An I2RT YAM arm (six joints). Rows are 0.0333 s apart.
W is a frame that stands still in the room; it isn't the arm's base.
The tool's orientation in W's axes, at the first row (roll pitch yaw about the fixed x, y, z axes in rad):
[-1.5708, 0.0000, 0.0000]
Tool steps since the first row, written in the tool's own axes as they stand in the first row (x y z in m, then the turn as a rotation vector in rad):
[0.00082, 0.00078, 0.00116, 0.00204, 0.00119, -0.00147]
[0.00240, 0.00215, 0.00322, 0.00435, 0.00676, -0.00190]
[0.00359, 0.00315, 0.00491, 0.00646, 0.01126, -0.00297]
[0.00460, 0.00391, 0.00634, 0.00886, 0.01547, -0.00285]
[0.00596, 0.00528, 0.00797, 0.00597, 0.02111, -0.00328]
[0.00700, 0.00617, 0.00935, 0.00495, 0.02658, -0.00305]
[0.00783, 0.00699, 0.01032, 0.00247, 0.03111, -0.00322]
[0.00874, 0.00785, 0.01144, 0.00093, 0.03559, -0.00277]
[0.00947, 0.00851, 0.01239, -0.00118, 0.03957, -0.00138]
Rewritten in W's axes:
[0.00082, 0.00116, -0.00078, 0.00204, -0.00147, -0.00119]
[0.00240, 0.00322, -0.00215, 0.00435, -0.00190, -0.00676]
[0.00359, 0.00491, -0.00315, 0.00646, -0.00297, -0.01126]
[0.00460, 0.00634, -0.00391, 0.00886, -0.00285, -0.01547]
[0.00596, 0.00797, -0.00528, 0.00597, -0.00328, -0.02111]
[0.00700, 0.00935, -0.00617, 0.00495, -0.00305, -0.02658]
[0.00783, 0.01032, -0.00699, 0.00247, -0.00322, -0.03111]
[0.00874, 0.01144, -0.00785, 0.00093, -0.00277, -0.03559]
[0.00947, 0.01239, -0.00851, -0.00118, -0.00138, -0.03957]

